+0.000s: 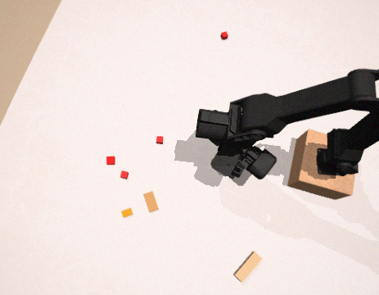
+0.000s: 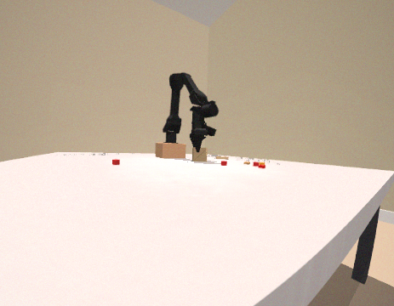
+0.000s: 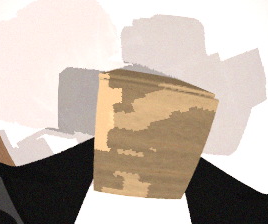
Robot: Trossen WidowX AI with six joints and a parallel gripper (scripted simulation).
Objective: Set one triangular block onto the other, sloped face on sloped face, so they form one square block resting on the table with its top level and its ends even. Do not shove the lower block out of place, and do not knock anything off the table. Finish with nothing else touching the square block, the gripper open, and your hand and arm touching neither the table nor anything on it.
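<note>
The triangular block lies 10 mm above my gripper tip. Round my gripper tip: orange chip 240 mm ahead, 170 mm to the left, 40 mm below; then pale plank 270 mm to the left, 60 mm behind, 30 mm below.
</note>
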